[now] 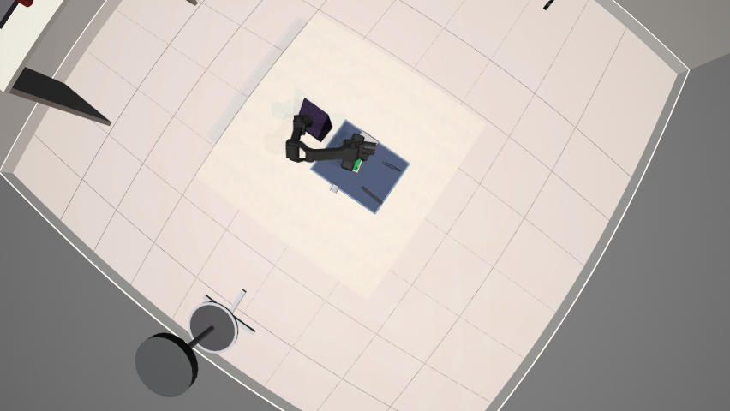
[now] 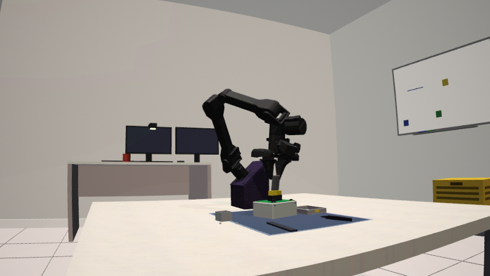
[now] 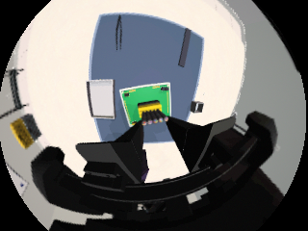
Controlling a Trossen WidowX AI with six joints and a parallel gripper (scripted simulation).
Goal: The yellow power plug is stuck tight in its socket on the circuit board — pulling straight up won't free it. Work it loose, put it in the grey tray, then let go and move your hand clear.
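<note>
Right now my gripper tip is 4 cm above the yellow power plug. Also, from my gripper tip: grey tray 14 cm to the left, 12 cm below, 1 cm ahead; then blue mat 13 cm below, 5 cm ahead.
</note>
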